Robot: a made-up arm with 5 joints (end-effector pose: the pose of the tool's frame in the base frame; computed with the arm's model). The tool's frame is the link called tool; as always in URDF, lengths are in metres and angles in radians.
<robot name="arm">
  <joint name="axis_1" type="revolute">
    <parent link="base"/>
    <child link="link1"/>
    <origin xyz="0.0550 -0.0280 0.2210" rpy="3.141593 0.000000 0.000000"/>
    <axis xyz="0 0 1"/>
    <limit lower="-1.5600" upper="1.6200"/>
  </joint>
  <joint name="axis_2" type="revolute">
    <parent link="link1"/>
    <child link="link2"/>
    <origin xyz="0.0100 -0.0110 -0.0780" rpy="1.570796 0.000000 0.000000"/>
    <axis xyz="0 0 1"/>
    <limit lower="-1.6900" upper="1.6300"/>
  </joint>
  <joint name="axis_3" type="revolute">
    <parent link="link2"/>
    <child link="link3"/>
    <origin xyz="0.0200 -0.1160 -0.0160"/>
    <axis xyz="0 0 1"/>
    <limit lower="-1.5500" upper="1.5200"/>
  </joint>
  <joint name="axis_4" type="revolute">
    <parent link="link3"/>
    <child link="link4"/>
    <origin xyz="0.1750 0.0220 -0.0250"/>
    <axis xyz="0 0 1"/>
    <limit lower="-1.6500" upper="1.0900"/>
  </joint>
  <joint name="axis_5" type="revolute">
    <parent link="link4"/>
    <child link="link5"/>
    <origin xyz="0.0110 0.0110 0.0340" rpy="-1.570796 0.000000 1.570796"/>
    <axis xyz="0 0 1"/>
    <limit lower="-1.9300" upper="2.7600"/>
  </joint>
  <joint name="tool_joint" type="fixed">
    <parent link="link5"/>
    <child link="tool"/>
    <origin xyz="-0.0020 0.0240 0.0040" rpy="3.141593 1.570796 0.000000"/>
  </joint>
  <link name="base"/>
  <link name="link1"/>
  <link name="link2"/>
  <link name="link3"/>
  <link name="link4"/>
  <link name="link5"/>
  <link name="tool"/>
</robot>
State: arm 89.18 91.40 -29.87 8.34 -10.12
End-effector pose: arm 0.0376 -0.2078 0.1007 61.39 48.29 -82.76
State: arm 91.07 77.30 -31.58 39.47 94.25
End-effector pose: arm 0.0582 -0.2754 0.1584 -6.27 90.14 -1.28
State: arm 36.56 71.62 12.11 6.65 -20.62
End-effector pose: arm 0.1287 -0.1065 0.1334 44.65 82.15 -44.56
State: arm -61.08 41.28 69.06 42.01 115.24
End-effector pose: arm 0.0499 -0.0041 0.2046 66.41 -52.35 -116.93
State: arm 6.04 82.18 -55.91 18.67 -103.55
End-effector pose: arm 0.3096 -0.0472 0.1682 99.79 26.78 -44.65
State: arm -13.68 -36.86 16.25 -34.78 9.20
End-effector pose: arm 0.1919 -0.0146 0.4476 -1.83 -55.92 8.13
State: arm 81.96 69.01 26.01 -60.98 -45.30
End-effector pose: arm 0.0519 -0.1083 0.1235 60.65 -5.00 -88.45
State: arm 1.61 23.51 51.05 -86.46 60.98
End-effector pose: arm 0.1594 -0.0368 0.2350 -60.92 -9.90 -7.78
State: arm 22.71 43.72 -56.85 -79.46 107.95
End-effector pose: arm 0.3078 -0.1194 0.3938 -96.86 -47.06 -100.18
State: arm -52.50 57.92 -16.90 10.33 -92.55
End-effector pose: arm 0.1825 0.1432 0.1848 57.71 71.12 -0.68
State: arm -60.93 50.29 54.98 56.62 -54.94
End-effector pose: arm 0.0790 -0.0083 0.2206 -56.61 117.47 -47.74
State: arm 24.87 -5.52 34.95 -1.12 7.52
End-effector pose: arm 0.1953 -0.1146 0.3027 -1.11 29.38 -22.47
